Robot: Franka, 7 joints.
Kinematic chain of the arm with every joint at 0, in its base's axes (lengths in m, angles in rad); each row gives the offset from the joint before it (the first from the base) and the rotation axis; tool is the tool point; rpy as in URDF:
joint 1: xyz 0 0 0.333 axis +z
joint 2: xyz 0 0 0 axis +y
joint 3: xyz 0 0 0.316 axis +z
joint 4: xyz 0.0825 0 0 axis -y
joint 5: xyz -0.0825 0 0.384 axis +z
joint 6: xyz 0 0 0 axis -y
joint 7: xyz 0.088 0 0 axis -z
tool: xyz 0 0 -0.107 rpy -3.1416 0 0
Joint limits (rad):
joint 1: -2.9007..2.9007
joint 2: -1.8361..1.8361
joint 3: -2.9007..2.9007
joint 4: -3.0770..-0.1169
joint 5: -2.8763..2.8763
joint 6: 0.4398..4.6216
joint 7: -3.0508..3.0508
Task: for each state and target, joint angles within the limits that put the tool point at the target. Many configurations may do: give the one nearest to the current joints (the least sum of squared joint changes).
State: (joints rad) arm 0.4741 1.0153 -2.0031 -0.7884 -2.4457 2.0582 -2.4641
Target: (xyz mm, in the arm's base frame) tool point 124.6 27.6 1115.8
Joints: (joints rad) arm 0.6651 0.8294 -2.8980 -1.2199 -2.2493 1.7838 -2.4641
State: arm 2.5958 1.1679 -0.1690 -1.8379 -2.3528 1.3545 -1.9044
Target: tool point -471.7 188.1 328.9
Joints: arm 2.9007 0.3156 0.0930 -2.3607 -2.1698 0.9233 -1.9044
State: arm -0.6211 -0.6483 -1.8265 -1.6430 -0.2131 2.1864 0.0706
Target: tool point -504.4 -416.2 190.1
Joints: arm -0.2366 -1.1118 -2.0837 -1.7254 -0.2264 2.2362 0.0706
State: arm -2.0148 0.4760 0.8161 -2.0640 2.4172 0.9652 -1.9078
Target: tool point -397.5 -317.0 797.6
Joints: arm -2.7250 0.0309 0.1305 -1.6730 2.6460 0.9157 -1.9078
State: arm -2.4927 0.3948 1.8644 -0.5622 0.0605 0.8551 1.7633
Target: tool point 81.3 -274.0 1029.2
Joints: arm -2.4811 0.3053 1.9210 -0.3846 0.0925 1.2102 1.7633
